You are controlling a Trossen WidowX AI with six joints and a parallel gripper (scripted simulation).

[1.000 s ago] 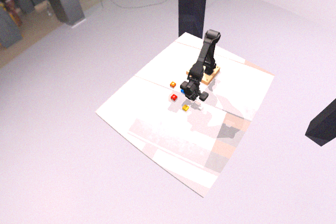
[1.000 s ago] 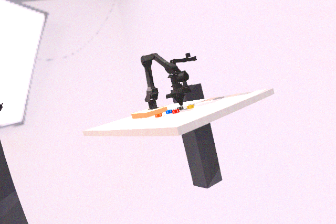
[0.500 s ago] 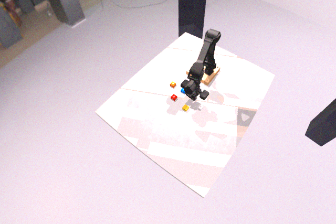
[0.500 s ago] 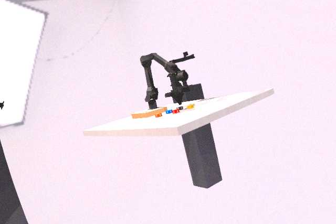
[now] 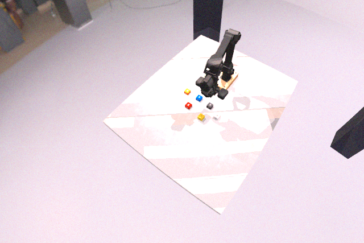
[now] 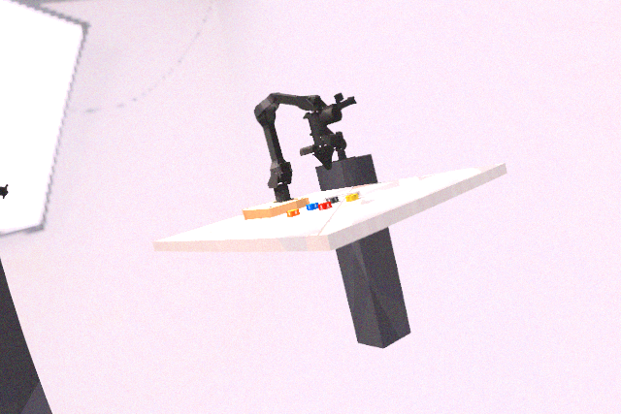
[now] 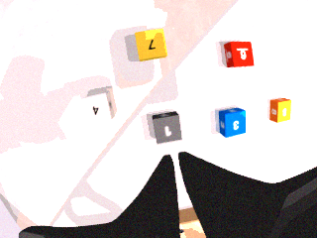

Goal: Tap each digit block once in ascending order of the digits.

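Now: gripper tip 20 mm past the blue block, 100 mm to the left of it and 110 mm above it. Round my gripper tip: dark grey block: 20 mm behind, 10 mm to the right, 110 mm below; white block: 20 mm ahead, 70 mm to the left, 110 mm below; yellow block: 90 mm ahead, 110 mm below.
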